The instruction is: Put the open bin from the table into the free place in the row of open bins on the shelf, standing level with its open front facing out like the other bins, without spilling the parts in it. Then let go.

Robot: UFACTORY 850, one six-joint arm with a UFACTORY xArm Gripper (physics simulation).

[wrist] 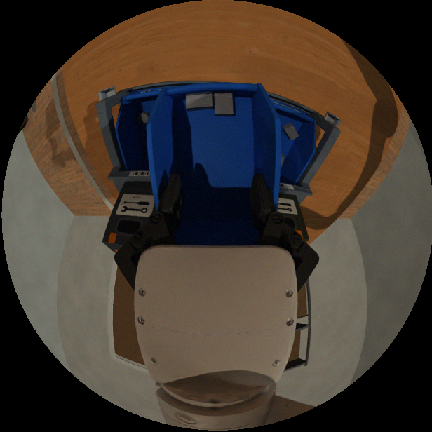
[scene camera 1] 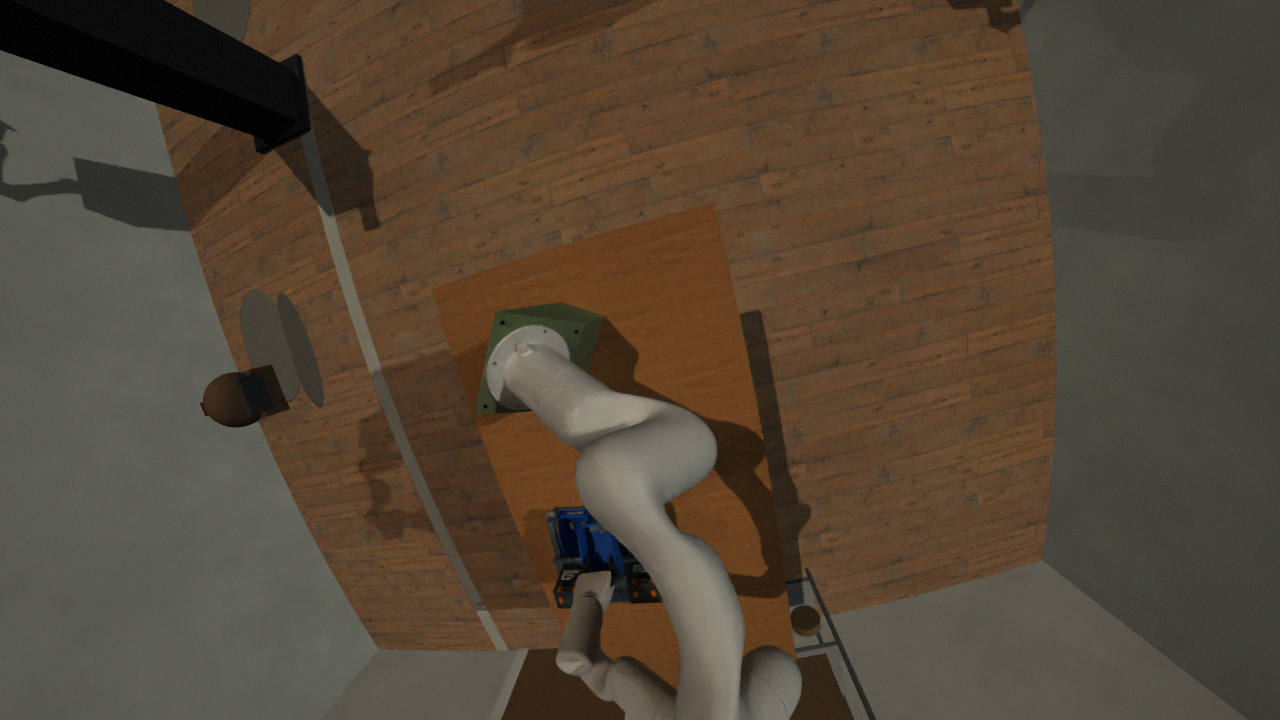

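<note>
The blue open bin (scene camera 1: 597, 541) (wrist: 222, 140) is on my gripper (scene camera 1: 601, 569) (wrist: 217, 180). The black fingers are spread against the insides of its two side walls and hold it. Two grey blocks (wrist: 199, 101) (wrist: 223, 104) lie inside near its far rim. Seen from above, the bin lines up between a blue bin on the left (scene camera 1: 570, 530) (wrist: 132, 135) and a blue bin on the right (wrist: 300, 145) in the grey shelf (wrist: 320, 150). Its side walls partly cover both. Whether its floor rests on the shelf is hidden.
Black boxes with tool labels stand near the left bin (scene camera 1: 565, 586) (wrist: 135, 205) and the right bin (scene camera 1: 642, 586) (wrist: 287, 206). The shelf's upright posts flank the row. The arm's green base (scene camera 1: 572, 313) stands on the wooden table (scene camera 1: 644, 268) (wrist: 210, 55).
</note>
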